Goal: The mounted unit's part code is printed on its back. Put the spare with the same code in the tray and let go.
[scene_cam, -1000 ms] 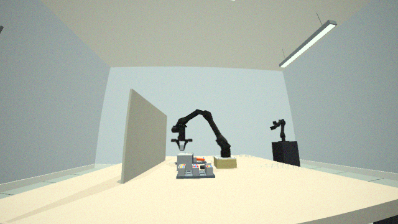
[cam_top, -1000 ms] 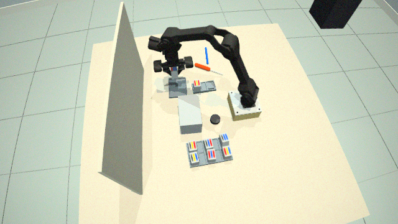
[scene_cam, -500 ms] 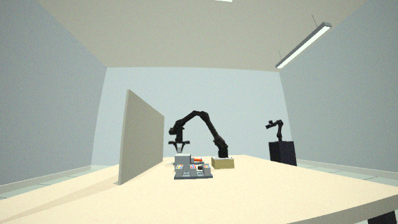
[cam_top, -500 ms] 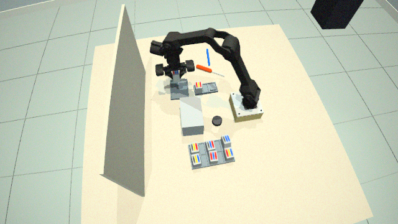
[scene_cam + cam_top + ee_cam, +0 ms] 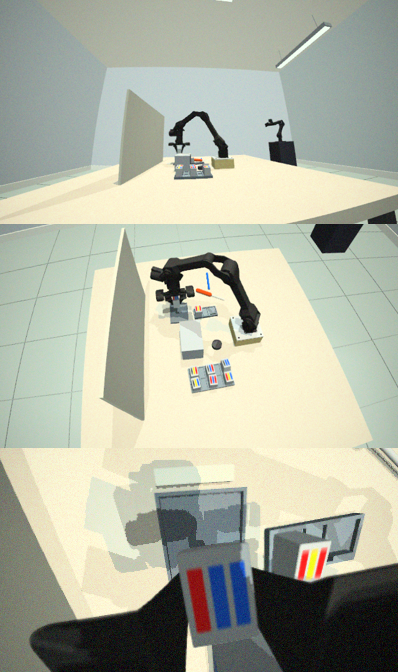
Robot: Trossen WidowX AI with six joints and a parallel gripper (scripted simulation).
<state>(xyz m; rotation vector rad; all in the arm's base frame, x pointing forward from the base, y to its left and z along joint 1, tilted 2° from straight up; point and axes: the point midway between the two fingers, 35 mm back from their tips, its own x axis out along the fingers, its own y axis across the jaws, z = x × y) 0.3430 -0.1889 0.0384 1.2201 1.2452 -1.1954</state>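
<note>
Right now the grey tray is 1 cm behind my gripper tip and 8 cm below it. Also, from my gripper tip: mounted unit (5 cm behind, 21 cm to the left, 3 cm below); then grey spare (3 cm above); then grey rack (15 cm behind, 2 cm to the left, 7 cm below).
</note>
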